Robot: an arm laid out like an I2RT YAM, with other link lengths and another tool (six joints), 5 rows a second.
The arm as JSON. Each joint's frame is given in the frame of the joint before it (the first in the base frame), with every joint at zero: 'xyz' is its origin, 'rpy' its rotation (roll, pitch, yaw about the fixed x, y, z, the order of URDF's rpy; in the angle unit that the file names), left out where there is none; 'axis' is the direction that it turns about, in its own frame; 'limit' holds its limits. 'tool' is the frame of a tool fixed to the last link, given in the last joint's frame.
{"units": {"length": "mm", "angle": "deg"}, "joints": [
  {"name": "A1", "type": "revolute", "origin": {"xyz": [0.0, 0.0, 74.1]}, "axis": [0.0, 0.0, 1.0], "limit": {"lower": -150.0, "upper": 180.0}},
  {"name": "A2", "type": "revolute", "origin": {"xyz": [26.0, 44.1, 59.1]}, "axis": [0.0, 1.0, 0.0], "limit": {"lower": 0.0, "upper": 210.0}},
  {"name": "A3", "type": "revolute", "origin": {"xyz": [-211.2, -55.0, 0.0]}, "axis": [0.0, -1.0, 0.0], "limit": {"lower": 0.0, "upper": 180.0}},
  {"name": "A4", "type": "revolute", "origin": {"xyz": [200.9, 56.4, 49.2]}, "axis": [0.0, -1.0, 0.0], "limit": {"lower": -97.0, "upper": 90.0}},
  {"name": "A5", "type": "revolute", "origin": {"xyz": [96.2, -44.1, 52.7]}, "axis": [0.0, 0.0, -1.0], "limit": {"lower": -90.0, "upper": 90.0}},
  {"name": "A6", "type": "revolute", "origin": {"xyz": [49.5, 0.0, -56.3]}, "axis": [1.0, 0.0, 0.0], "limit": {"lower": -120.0, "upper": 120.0}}
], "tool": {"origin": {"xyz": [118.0, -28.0, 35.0], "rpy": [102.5, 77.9, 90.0]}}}
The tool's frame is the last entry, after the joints.
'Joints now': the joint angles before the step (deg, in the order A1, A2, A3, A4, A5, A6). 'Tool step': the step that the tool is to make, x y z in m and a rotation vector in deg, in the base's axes. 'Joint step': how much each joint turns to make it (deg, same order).
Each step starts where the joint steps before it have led.
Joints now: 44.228, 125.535, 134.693, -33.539, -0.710, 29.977
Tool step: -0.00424, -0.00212, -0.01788, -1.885, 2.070, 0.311
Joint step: 0.065, -0.937, -3.296, -0.440, -0.262, -0.022
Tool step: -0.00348, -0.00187, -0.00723, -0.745, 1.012, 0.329
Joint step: 0.000, -0.988, -2.151, -0.082, -0.372, 0.000
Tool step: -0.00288, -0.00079, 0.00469, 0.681, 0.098, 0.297
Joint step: 0.000, -1.025, -0.649, 0.039, -0.524, 0.350
